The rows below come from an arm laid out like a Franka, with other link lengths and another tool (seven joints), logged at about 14 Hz.
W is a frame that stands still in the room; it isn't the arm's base.
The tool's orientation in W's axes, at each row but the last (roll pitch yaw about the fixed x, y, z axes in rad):
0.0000, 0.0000, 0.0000
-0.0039, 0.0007, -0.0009
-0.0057, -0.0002, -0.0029
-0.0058, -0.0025, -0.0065
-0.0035, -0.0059, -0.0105
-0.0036, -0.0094, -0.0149
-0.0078, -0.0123, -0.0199
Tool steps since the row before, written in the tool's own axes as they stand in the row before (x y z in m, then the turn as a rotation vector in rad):
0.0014, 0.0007, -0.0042, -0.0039, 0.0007, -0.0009
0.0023, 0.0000, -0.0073, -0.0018, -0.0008, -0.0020
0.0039, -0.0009, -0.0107, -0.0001, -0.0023, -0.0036
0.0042, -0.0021, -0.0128, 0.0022, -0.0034, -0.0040
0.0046, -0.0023, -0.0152, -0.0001, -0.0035, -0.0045
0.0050, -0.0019, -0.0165, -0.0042, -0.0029, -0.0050
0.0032, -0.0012, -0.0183, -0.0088, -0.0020, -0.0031
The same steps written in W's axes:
0.0014, 0.0007, -0.0042, -0.0039, 0.0007, -0.0009
0.0023, 0.0000, -0.0073, -0.0018, -0.0008, -0.0020
0.0039, -0.0010, -0.0107, -0.0001, -0.0023, -0.0036
0.0042, -0.0022, -0.0128, 0.0022, -0.0034, -0.0040
0.0047, -0.0024, -0.0152, -0.0001, -0.0035, -0.0045
0.0051, -0.0020, -0.0164, -0.0042, -0.0029, -0.0050
0.0034, -0.0014, -0.0182, -0.0088, -0.0018, -0.0032

